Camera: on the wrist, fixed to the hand. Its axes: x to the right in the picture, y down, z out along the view.
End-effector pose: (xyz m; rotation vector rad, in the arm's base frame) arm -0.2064 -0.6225 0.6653 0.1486 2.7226 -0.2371
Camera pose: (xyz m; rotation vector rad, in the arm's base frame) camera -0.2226 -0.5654 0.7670 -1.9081 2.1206 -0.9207
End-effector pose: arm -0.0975 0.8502 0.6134 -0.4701 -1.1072 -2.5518
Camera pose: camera -0.0802 0.7472 0.5589 -0.4340 1.1614 1.6693
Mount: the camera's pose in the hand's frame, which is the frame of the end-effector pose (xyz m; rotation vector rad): -0.0220 0.0391 -0.1089 0.2394 0.0033 -1.5888
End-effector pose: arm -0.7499 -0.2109 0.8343 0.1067 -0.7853 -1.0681
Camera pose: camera -0.6584 -0.2041 0.7605 1.0652 -0.7584 -2.4323
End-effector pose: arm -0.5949 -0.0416 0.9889 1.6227 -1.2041 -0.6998
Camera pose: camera -0.5242 0.0158 1.0636 2.6208 0.3049 -1.4765
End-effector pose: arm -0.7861 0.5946 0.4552 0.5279 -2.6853 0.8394
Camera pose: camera -0.7663 0.6945 0.5144 2.1460 -1.2935 0.5416
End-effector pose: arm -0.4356 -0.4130 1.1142 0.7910 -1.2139 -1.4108
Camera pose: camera -0.3180 -0.4158 1.1196 -1.9361 0.5359 2.1842
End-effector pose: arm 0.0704 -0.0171 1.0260 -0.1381 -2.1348 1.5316
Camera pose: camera 0.1309 0.0825 1.0089 1.2834 -1.2151 0.6898
